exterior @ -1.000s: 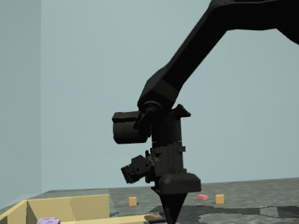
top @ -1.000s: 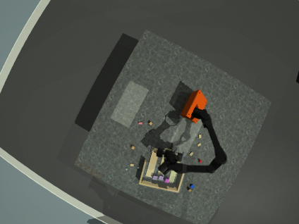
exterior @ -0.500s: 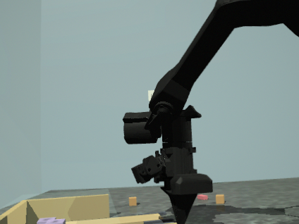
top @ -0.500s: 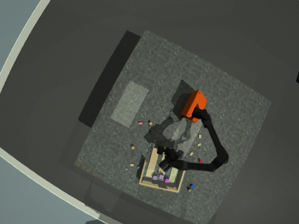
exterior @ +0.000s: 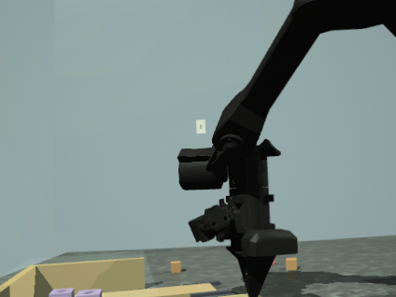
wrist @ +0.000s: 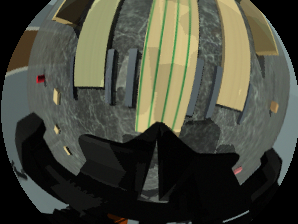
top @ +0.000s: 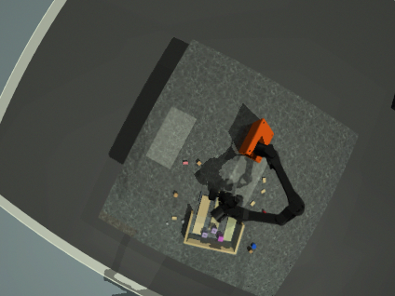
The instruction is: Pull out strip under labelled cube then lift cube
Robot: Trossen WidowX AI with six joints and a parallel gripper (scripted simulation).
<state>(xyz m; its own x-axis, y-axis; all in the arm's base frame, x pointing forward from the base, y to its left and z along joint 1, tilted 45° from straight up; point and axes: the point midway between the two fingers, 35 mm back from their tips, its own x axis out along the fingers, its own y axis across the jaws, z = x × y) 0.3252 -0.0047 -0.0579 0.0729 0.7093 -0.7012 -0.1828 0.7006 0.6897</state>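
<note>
The strip is 110 mm ahead of my gripper tip and 20 mm to the left of it. From my gripper tip the other things lie so: blue piece: 330 mm to the left, 230 mm ahead; then pink block: 280 mm to the right, 80 mm behind; then red piece: 290 mm to the left.
</note>
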